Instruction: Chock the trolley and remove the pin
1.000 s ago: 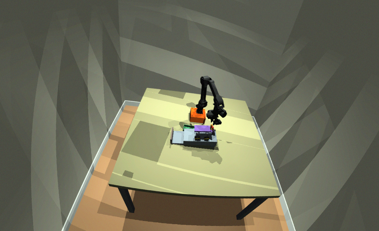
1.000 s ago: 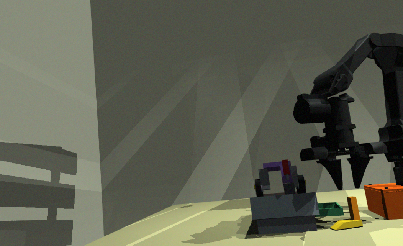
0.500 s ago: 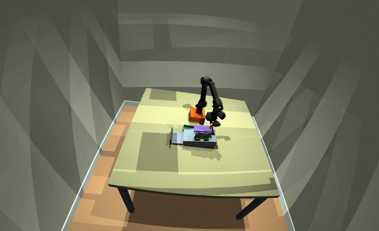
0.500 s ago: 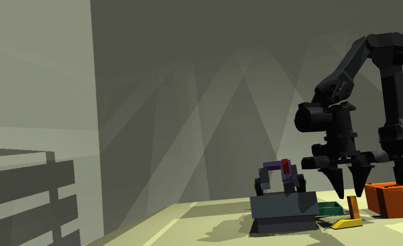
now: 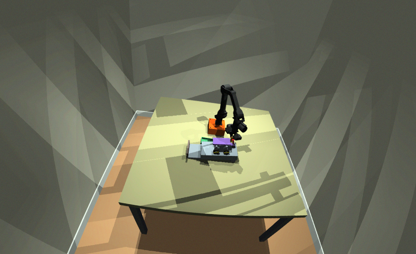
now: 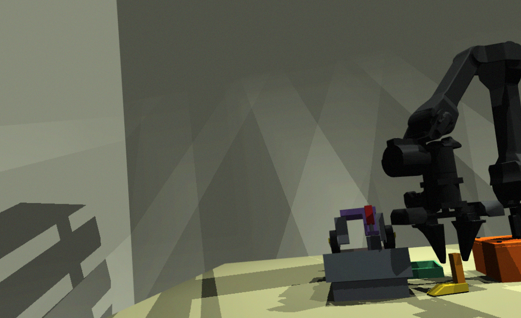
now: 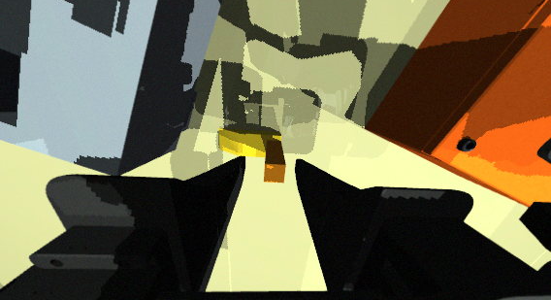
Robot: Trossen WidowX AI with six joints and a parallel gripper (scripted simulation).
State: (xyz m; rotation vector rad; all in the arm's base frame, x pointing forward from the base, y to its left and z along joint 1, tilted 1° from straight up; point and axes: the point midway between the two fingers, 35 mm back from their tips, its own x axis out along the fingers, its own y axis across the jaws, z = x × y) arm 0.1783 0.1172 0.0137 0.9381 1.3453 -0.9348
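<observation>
The yellow chock lies 3 cm below my gripper tip, 2 cm ahead of it and 1 cm to the left of it. Also, from my gripper tip: brown end wall (36 cm to the right, 15 cm ahead, 2 cm below); then trolley (15 cm ahead, 11 cm to the right, 6 cm above); then red-headed stop pin (13 cm ahead, 8 cm above, 1 cm to the right).
</observation>
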